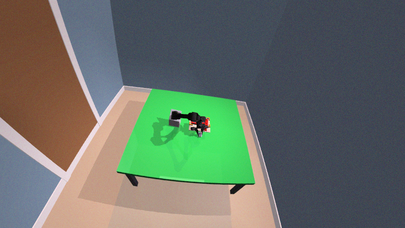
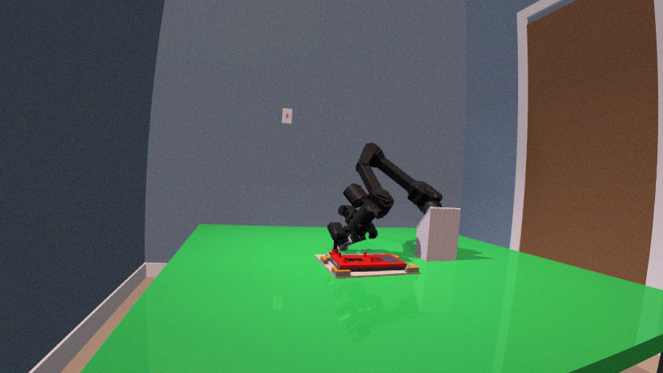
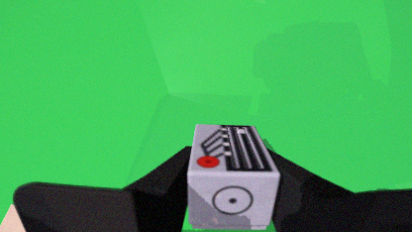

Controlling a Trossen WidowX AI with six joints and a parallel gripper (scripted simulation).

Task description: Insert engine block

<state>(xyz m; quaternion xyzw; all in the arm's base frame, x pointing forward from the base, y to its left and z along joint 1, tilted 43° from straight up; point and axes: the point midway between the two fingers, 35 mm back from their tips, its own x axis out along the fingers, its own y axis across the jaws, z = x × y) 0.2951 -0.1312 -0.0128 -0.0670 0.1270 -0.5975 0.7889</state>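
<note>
Right now my gripper tip is 10 mm past the engine block, 10 mm to the right of it and 10 mm below it.
</note>
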